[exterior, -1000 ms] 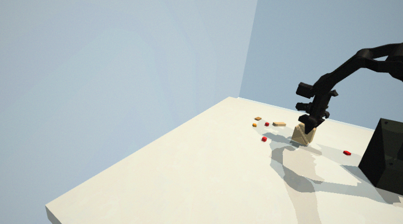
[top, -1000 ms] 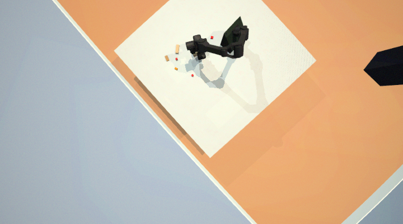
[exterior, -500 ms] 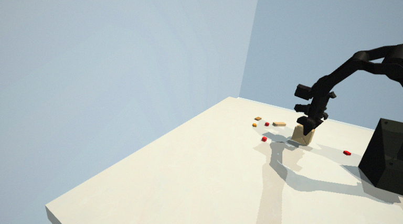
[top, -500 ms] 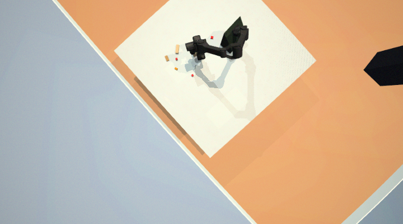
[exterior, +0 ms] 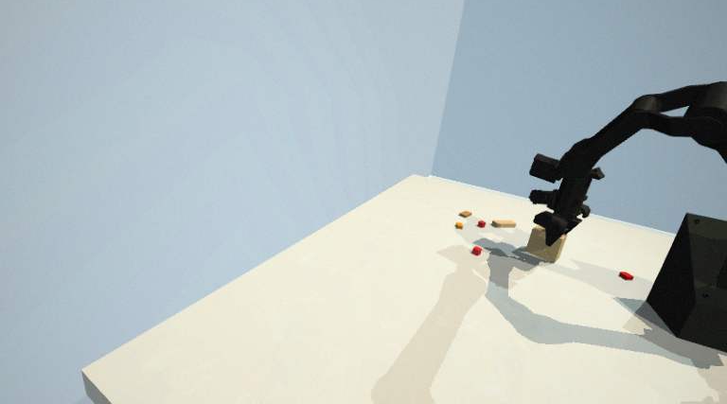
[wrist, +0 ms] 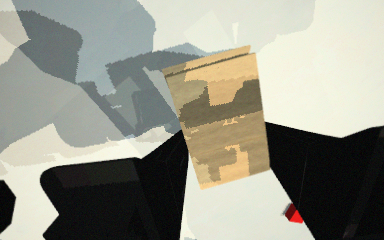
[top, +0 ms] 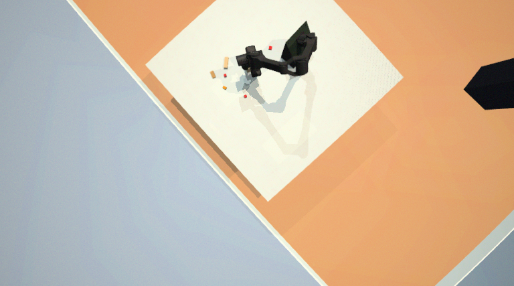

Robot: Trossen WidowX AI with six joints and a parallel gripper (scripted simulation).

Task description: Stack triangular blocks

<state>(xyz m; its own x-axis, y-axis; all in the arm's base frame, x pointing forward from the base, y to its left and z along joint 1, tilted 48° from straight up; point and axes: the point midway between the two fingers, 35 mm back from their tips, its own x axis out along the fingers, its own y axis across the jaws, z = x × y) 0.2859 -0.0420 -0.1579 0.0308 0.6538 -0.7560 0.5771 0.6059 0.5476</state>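
Now: the triangular block 10 mm above my gripper tip. Also, from my gripper tip: orange cube: 240 mm ahead, 50 mm to the right, 40 mm below; then red cube: 180 mm behind, 40 mm below.
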